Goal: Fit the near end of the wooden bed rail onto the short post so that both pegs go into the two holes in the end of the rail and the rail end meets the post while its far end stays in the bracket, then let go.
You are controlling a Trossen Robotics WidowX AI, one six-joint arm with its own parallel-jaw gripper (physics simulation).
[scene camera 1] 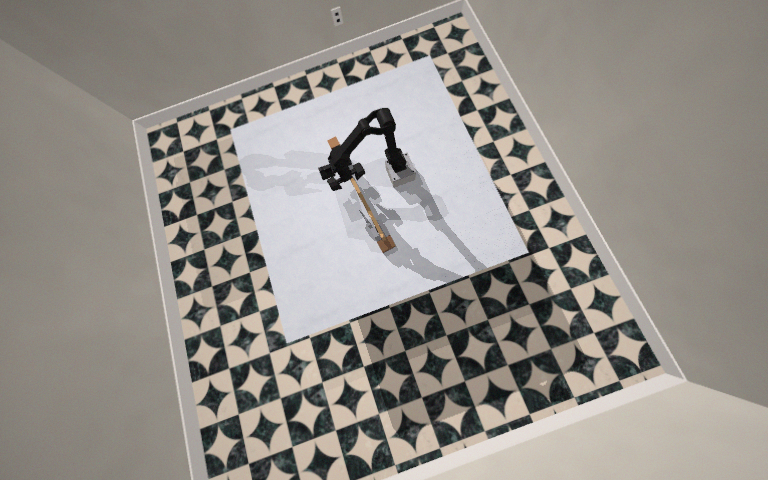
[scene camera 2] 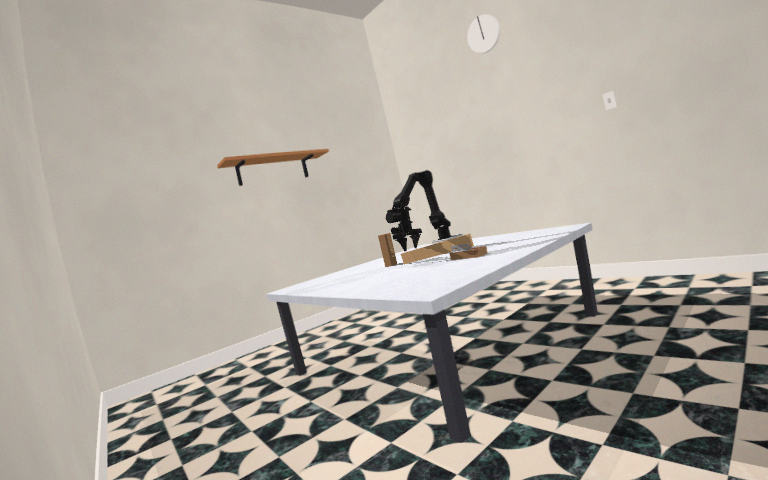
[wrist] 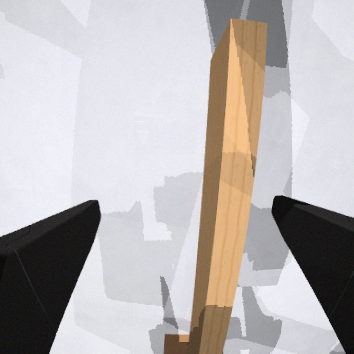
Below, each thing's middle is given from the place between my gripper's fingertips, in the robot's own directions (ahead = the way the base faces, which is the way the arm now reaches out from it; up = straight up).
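My gripper: 13 cm to the right of the wooden bed rail [scene camera 2: 444,247], 4 cm past the rail, 2 cm above it.
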